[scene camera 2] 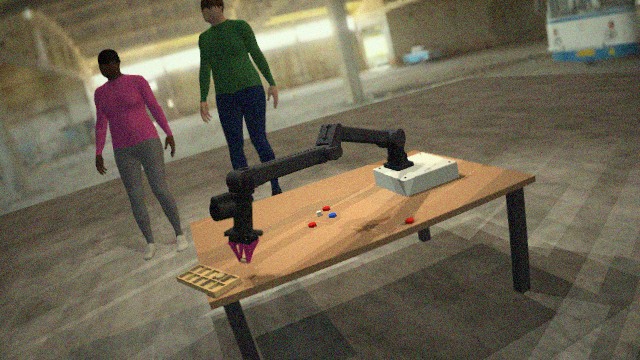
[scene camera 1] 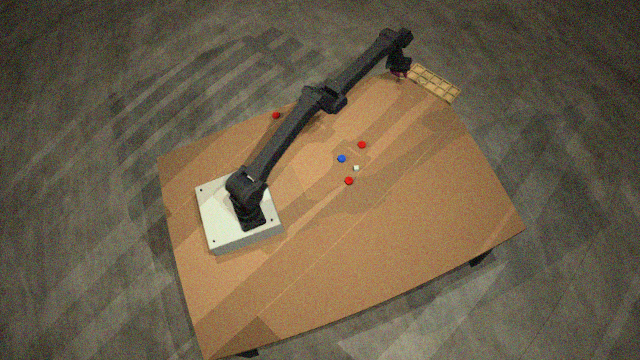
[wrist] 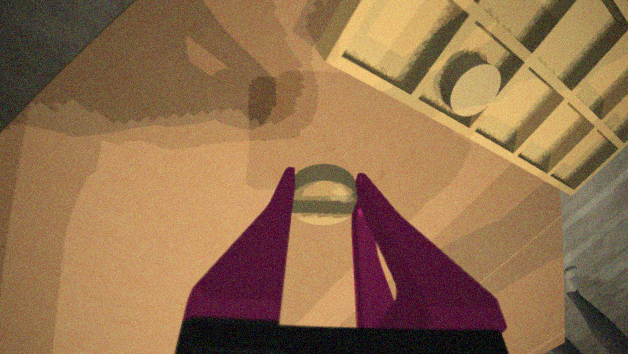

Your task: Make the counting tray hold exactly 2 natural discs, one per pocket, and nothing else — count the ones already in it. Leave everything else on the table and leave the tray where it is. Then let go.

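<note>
My gripper is visible, and the wrist view shows it as well. A counting tray is visible too.
</note>
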